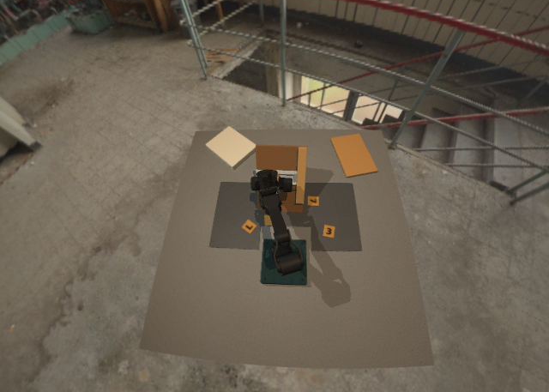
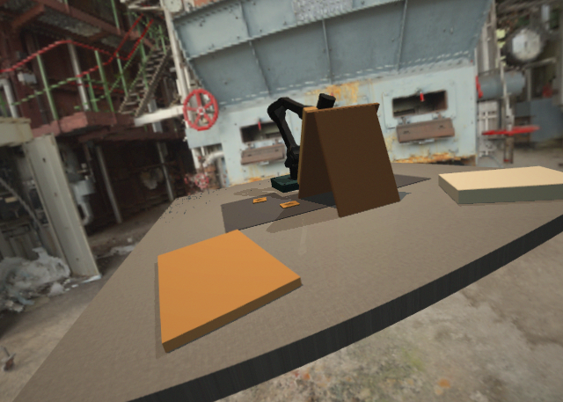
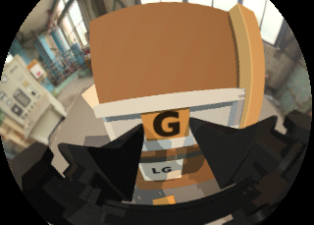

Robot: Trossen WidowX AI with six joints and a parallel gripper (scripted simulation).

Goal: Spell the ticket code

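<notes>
My gripper tip is 9 cm above the white ticket, 5 cm past it and 3 cm to the right of it. From my gripper tip the other things lie so: 7 tile (20 cm to the right, 17 cm below, 9 cm behind); then orange tile marked g (right at my gripper tip); then dark mat (17 cm below, 17 cm behind, 3 cm to the right).
</notes>
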